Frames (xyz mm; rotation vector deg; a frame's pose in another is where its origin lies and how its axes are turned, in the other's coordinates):
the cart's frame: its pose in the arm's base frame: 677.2 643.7 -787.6 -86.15 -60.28 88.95
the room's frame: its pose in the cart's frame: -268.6 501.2 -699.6 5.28 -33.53 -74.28
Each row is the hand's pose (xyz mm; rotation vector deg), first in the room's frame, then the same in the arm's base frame.
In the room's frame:
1: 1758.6 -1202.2 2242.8 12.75 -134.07 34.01
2: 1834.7 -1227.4 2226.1 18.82 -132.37 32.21
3: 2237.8 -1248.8 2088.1 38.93 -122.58 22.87
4: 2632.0 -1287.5 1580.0 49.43 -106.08 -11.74
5: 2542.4 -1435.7 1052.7 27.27 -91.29 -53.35
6: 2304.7 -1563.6 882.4 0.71 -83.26 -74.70
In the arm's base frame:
1: -610.6 -989.8 862.9 -33.49 95.69 -47.70
2: -617.0 -959.7 938.8 -37.49 94.66 -51.95
3: -658.1 -698.0 1273.3 -53.38 92.49 -67.32
4: -387.6 -237.4 1633.4 -89.23 102.29 -70.21
5: 139.4 -71.9 1687.7 -120.09 128.40 -33.25
6: 427.4 -172.0 1593.4 110.73 -128.64 -8.93

